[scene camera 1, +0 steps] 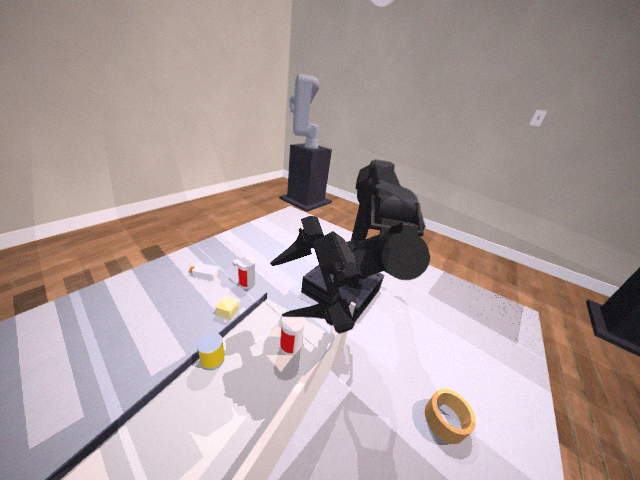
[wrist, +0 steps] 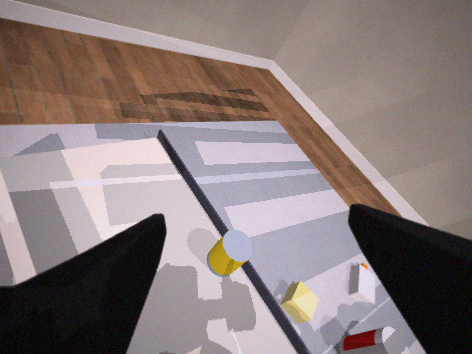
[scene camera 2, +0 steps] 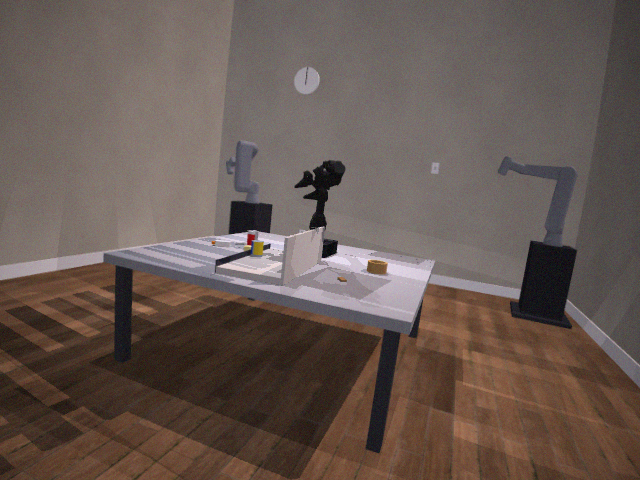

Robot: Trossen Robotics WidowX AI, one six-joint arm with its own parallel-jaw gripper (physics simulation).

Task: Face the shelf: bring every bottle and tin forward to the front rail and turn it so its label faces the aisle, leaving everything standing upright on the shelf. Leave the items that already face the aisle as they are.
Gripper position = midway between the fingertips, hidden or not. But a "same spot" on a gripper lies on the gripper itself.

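I can see my gripper in scene camera 1 [276, 288], and the wrist view and scene camera 2 show it as well. On my gripper, [wrist: 99, 294] and [scene camera 2: 312, 192] are the same spot. A white shelf board is there too, and on it [wrist: 67, 201] is the same spot as [scene camera 2: 275, 270].
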